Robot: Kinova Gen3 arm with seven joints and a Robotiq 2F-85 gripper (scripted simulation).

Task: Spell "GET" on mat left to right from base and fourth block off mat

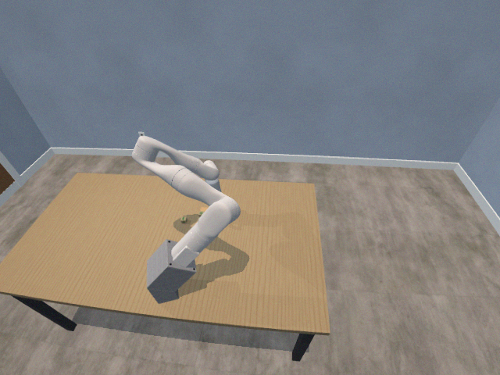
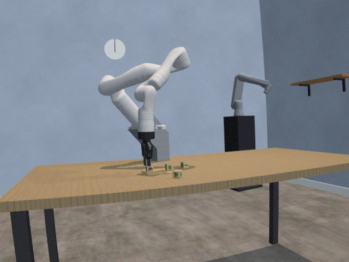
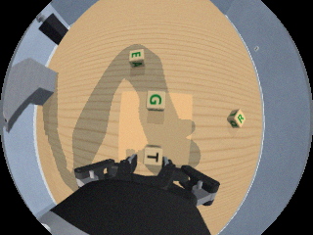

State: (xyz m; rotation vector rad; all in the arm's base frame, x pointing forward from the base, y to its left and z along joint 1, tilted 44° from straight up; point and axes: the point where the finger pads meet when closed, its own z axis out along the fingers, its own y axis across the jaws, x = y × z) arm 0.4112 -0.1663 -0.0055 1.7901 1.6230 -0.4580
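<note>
The T block is 1 cm ahead of my hand, 1 cm to the left of it and 3 cm below it. From my hand the other things lie so: G block: 2 cm ahead, 10 cm to the left, 3 cm below; mat: 1 cm ahead, 5 cm to the left, 4 cm below.
</note>
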